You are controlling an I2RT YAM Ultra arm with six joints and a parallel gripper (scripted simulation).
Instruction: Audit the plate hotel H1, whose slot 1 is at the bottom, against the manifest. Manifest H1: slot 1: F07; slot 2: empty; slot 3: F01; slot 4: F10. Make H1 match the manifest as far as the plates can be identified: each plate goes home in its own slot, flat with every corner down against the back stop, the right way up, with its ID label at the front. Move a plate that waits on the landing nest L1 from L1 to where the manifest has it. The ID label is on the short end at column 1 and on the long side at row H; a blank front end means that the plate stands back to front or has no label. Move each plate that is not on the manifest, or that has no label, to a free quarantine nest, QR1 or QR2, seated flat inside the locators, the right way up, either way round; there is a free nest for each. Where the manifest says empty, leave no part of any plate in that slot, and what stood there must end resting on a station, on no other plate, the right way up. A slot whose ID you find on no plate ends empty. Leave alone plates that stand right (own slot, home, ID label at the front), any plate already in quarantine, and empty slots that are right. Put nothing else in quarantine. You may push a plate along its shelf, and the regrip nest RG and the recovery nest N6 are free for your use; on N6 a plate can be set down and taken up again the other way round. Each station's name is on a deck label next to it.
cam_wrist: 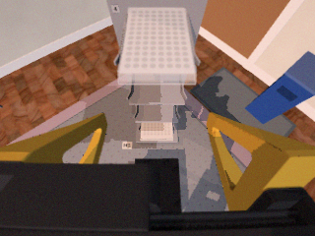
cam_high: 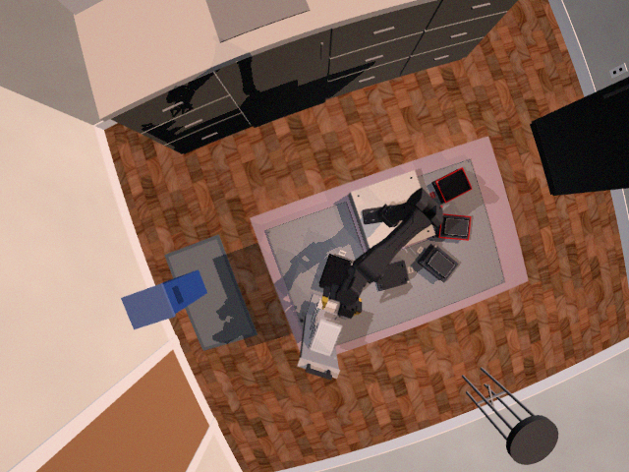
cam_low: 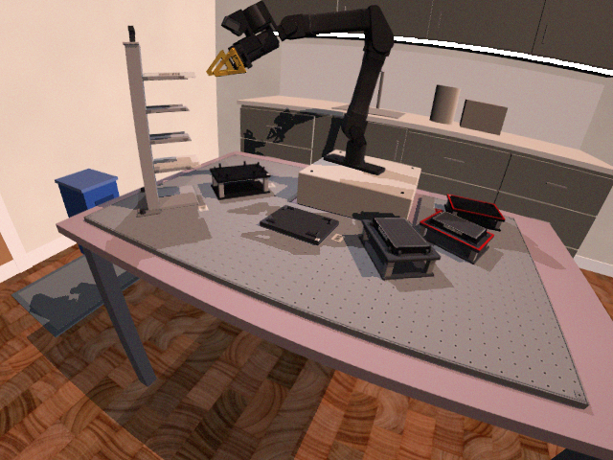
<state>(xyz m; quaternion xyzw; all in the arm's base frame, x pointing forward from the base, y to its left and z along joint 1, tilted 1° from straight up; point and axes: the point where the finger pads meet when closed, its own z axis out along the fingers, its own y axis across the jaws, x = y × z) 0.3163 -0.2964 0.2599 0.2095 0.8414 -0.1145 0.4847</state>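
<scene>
The tag reading 4 lies 19 cm ahead of my hand and 3 cm to the right of it. The rest, counted from my hand: L1 deck label 48 cm to the left, 35 cm below, 10 cm behind; then H1 deck label 35 cm below, 10 cm ahead, 6 cm to the left; then N6 label 42 cm to the left, 35 cm below, 1 cm behind.
</scene>
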